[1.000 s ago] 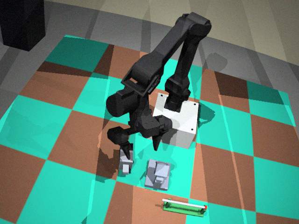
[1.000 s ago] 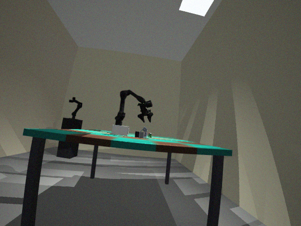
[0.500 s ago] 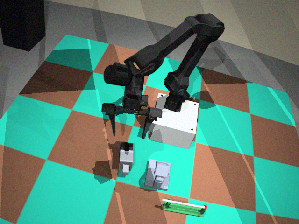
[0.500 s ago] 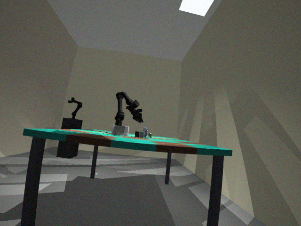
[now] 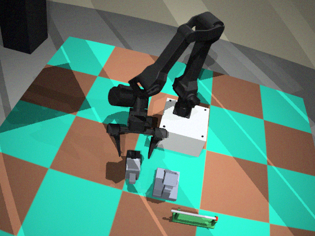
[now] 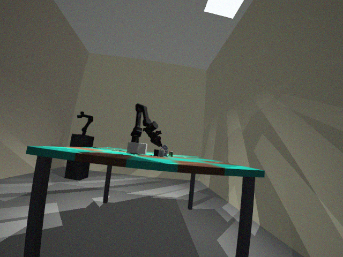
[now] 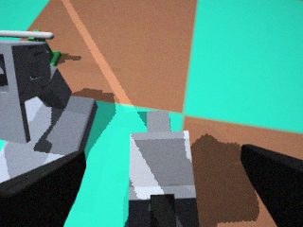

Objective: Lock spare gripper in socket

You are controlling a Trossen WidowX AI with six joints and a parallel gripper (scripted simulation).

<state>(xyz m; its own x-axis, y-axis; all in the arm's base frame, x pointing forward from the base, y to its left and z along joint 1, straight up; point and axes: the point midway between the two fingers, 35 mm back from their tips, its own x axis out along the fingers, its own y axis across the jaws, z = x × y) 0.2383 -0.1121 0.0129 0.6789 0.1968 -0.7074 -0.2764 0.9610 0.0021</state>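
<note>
The spare gripper lies 6 cm below my gripper tip. The rest, counted from my gripper tip: green holder: 24 cm to the left, 11 cm ahead, 6 cm below; grey socket mount: 13 cm to the left, 3 cm below, 3 cm ahead.
</note>
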